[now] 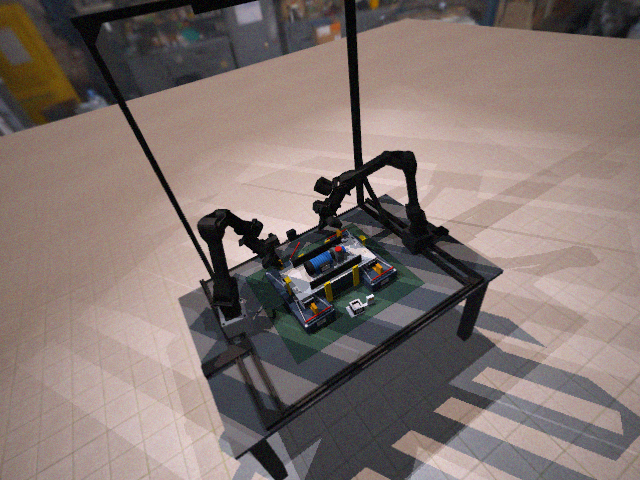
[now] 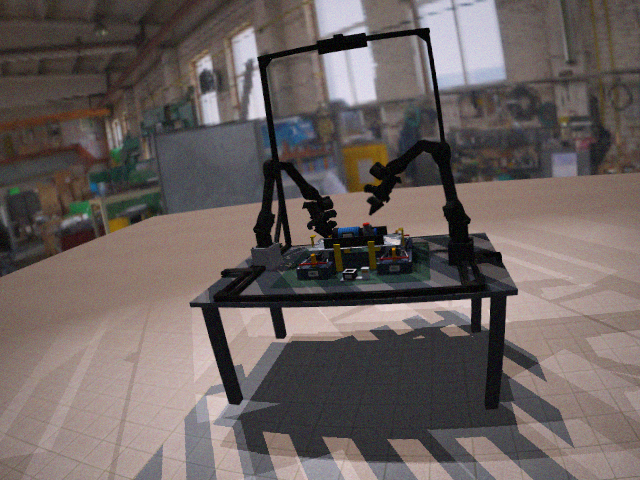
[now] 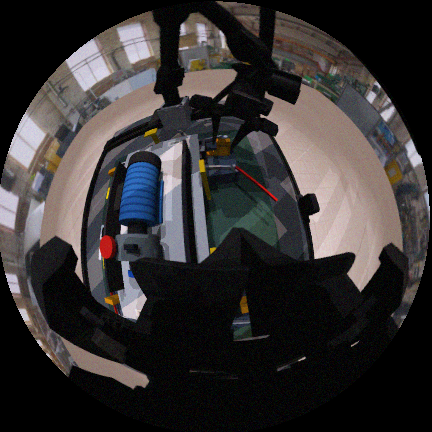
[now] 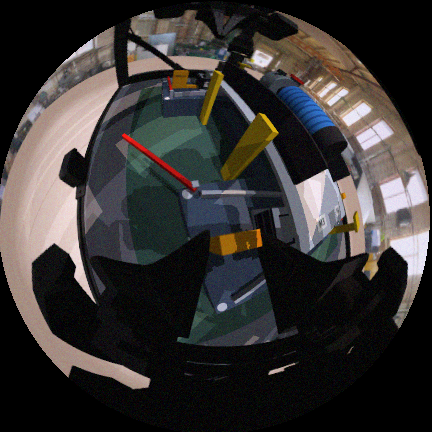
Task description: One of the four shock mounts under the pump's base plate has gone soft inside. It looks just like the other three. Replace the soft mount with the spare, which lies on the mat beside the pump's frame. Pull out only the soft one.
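The pump (image 1: 319,261) (image 2: 351,231) (image 3: 139,189) (image 4: 306,111), with a blue ribbed body, sits on its grey base plate (image 1: 296,277) in a frame on the green mat (image 1: 294,333). My right gripper (image 1: 272,259) (image 2: 320,229) (image 4: 233,235) is shut on the orange handle (image 4: 241,241) (image 3: 219,146) of the mount bay at the frame's back left corner. That bay's red latch bar (image 4: 158,162) (image 3: 256,184) (image 1: 295,249) is swung open. My left gripper (image 1: 328,221) (image 2: 371,208) (image 3: 236,232) is shut and empty, hanging above the frame's back edge. The spare mount (image 1: 356,307) (image 2: 350,273) lies on the mat in front of the frame.
Two yellow posts (image 1: 328,291) (image 1: 355,275) stand along the frame's front. The front corner bays (image 1: 316,311) (image 1: 380,272) have their red bars across them. A black gantry post (image 1: 353,119) rises behind the table. A small black block (image 1: 291,233) sits at the back edge.
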